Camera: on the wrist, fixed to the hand. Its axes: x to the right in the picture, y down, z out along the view.
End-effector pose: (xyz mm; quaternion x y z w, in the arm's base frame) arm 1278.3 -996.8 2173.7 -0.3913 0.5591 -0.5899 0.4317
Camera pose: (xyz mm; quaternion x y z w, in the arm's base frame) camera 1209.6 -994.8 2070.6 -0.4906 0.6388 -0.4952 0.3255
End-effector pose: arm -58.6 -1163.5 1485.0 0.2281 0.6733 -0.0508 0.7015
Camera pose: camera -86.5 -1042.8 1488.8 0.0635 0.6796 0.0415 0.7296
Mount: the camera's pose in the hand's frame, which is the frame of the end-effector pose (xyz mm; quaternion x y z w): 22.3 97.9 -72.6 -0.1844 -0.0018 -0.0461 0.9818
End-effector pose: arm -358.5 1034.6 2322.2 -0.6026 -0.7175 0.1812 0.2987
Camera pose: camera -239.6 1069.4 2321.1 -0.6133 -0.7662 0.0329 0.1892
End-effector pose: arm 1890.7 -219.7 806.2 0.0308 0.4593 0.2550 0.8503
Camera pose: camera 1803.2 -137.6 775.4 -0.1473 0.4038 0.2958 0.8531
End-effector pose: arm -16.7 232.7 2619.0 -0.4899 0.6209 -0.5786 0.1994
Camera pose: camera -122.6 237.3 2554.9 -0.5474 0.6933 -0.4619 0.0799
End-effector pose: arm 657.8 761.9 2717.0 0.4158 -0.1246 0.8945 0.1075
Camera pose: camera 562.7 694.0 2675.9 0.3957 -0.2683 0.8495 0.2232
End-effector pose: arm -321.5 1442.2 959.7 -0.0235 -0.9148 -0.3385 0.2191
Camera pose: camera -295.0 1469.5 1077.6 -0.0219 -0.8372 -0.5111 0.1935
